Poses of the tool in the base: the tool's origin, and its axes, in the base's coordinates. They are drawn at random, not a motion.
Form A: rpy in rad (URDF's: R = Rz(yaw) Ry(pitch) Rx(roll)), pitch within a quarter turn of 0, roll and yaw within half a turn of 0; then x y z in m.
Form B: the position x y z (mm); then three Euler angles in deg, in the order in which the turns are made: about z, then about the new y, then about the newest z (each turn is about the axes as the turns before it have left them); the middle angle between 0 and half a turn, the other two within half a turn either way. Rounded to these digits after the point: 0 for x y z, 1 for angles.
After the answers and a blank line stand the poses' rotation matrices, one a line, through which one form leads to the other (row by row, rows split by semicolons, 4 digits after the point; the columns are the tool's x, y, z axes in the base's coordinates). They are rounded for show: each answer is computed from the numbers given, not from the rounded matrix.
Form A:
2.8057, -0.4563, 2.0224, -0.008, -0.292, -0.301
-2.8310, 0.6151, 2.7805, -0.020, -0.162, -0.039
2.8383, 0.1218, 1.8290, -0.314, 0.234, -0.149
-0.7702, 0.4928, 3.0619, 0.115, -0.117, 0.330
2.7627, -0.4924, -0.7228, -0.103, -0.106, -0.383
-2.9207, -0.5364, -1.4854, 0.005, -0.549, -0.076
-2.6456, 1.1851, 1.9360, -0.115, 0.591, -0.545
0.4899, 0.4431, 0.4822, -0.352, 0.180, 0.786
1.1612, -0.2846, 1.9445, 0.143, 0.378, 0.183
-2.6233, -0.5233, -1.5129, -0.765, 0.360, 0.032
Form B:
-8, -292, -301, 77.5, 147.9, 146.1
-20, -162, -39, -49.8, 141.0, -23.4
-314, 234, -149, -6.4, 161.3, 67.7
115, -117, 330, -120.6, 50.8, -52.4
-103, -106, -383, -81.5, 145.0, 145.4
5, -549, -76, -61.4, 147.0, -159.8
-115, 591, -545, -99.4, 109.3, -10.9
-352, 180, 786, -23.6, 37.1, 44.8
143, 378, 183, 14.5, 67.5, 107.7
-765, 360, 32, -37.9, 138.8, -139.3

-0.3918 0.9128 0.1150; 0.8077 0.2813 0.5181; 0.4406 0.2959 -0.8475
-0.7640 0.5014 0.4060; 0.2885 0.8284 -0.4800; -0.5770 -0.2496 -0.7776
-0.2535 0.9135 0.3184; 0.9597 0.2788 -0.0358; -0.1215 0.2965 -0.9473
-0.8782 0.2712 -0.3939; 0.0701 -0.7417 -0.6670; -0.4731 -0.6134 0.6324
0.6609 -0.7457 0.0847; -0.5829 -0.5811 -0.5679; 0.4727 0.3259 -0.8187
0.0733 -0.9626 0.2608; -0.8564 -0.1948 -0.4781; 0.5110 -0.1883 -0.8387
-0.1344 0.9790 -0.1535; 0.3514 -0.0978 -0.9311; -0.9265 -0.1790 -0.3309
0.8004 -0.2304 0.5534; 0.4189 0.8753 -0.2415; -0.4287 0.4251 0.7972
-0.3504 -0.2767 0.8948; 0.8935 -0.3852 0.2308; 0.2808 0.8804 0.3822
0.0501 -0.8529 0.5197; -0.8647 -0.2974 -0.4047; 0.4997 -0.4291 -0.7524

